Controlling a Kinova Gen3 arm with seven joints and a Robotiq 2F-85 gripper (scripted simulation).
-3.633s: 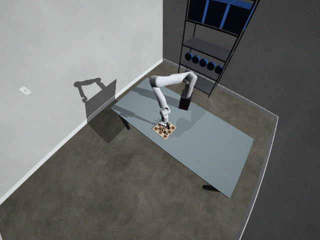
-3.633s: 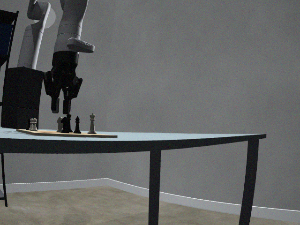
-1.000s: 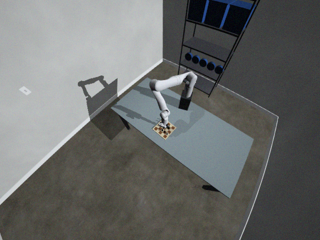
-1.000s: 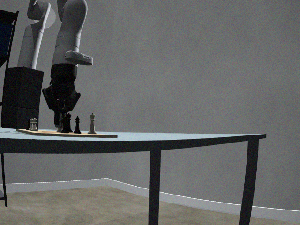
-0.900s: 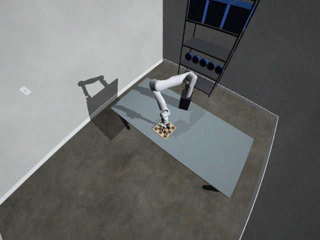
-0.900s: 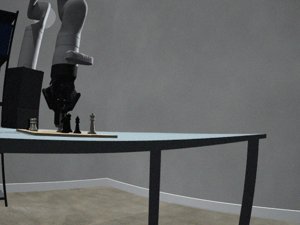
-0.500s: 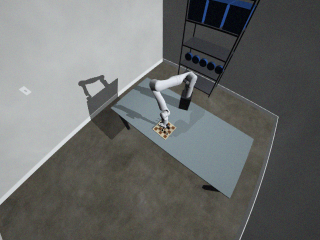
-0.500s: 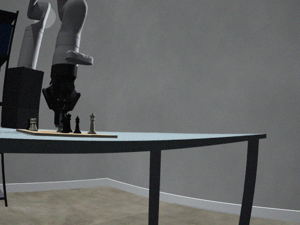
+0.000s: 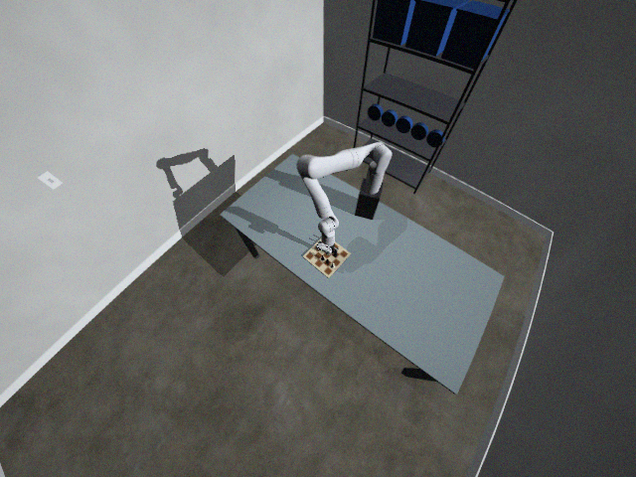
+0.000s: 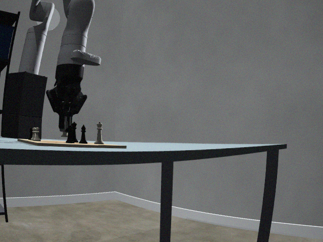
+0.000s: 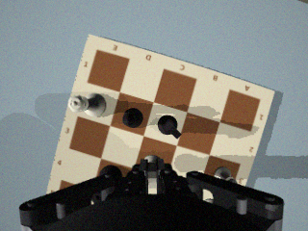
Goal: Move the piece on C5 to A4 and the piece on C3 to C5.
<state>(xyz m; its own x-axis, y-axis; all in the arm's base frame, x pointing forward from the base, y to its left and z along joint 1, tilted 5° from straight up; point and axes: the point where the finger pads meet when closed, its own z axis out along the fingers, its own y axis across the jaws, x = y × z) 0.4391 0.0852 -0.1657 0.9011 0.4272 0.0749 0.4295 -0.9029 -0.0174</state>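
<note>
My hand is 1 cm short of the chessboard and 5 cm above it. The rest, counted from my hand: black bishop 3 cm ahead, 4 cm to the left, 2 cm below; then black pawn 6 cm behind, 8 cm to the right, 3 cm below.
</note>
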